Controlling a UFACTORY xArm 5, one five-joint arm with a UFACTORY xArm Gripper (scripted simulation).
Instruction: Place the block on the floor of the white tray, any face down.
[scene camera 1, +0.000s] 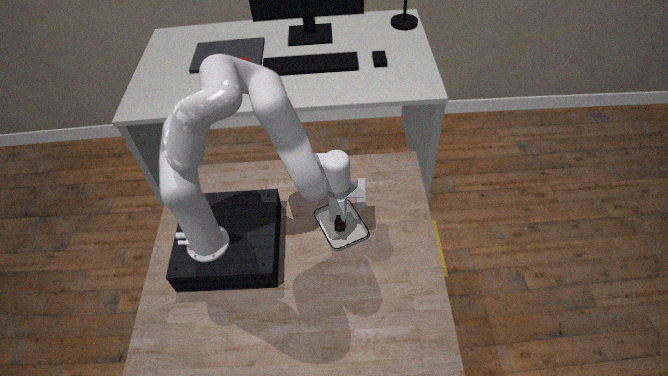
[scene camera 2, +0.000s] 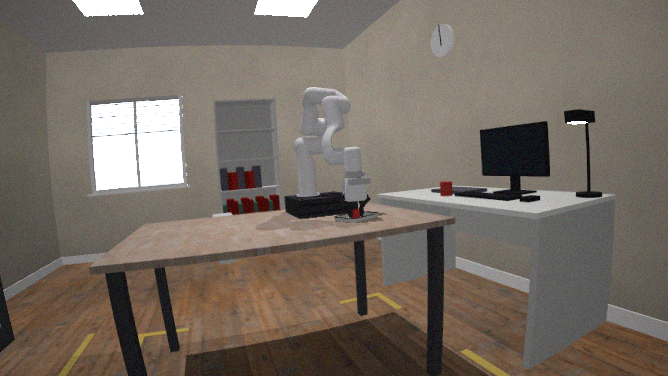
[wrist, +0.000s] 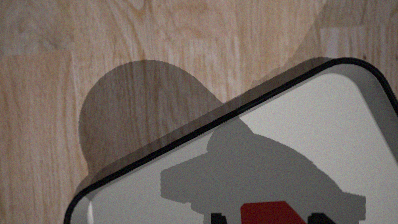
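There is a white tray (scene camera 1: 355, 229) that I can see, and my wrist view shows me the tray (wrist: 316, 142) too.
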